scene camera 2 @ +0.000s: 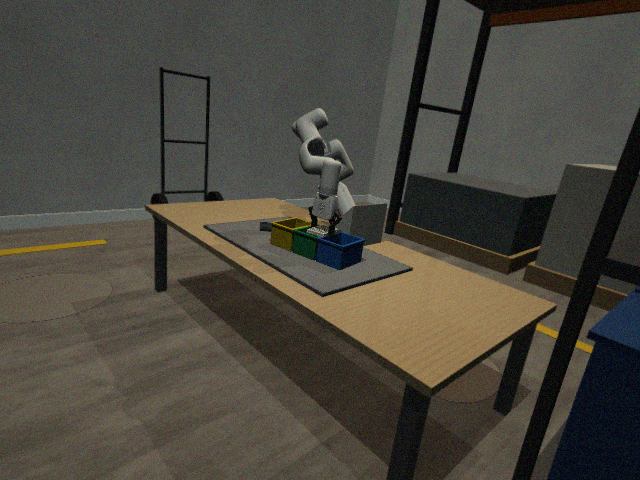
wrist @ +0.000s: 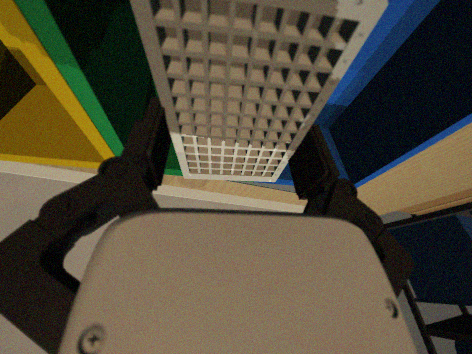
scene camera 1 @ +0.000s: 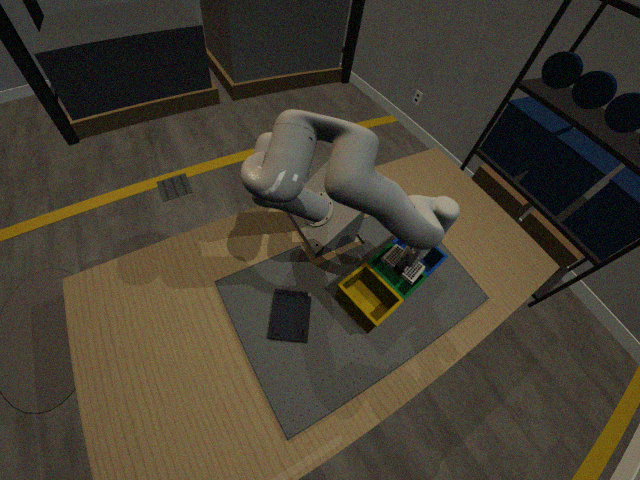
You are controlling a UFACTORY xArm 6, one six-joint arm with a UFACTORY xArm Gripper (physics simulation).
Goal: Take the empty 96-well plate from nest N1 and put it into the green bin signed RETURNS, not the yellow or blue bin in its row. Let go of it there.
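The pale 96-well plate lies flat between the two fingers. My gripper is shut on its long sides. In scene camera 1 the arm partly hides the plate's middle. The plate is at about rim height over the green bin, near its side towards the blue bin. The yellow bin adjoins the green bin's other side. The RETURNS sign and the label N1 cannot be read.
The bins stand in a row on a grey mat on the wooden table. A dark flat tray-like thing lies beyond the yellow bin. The grey base box stands close behind the bins.
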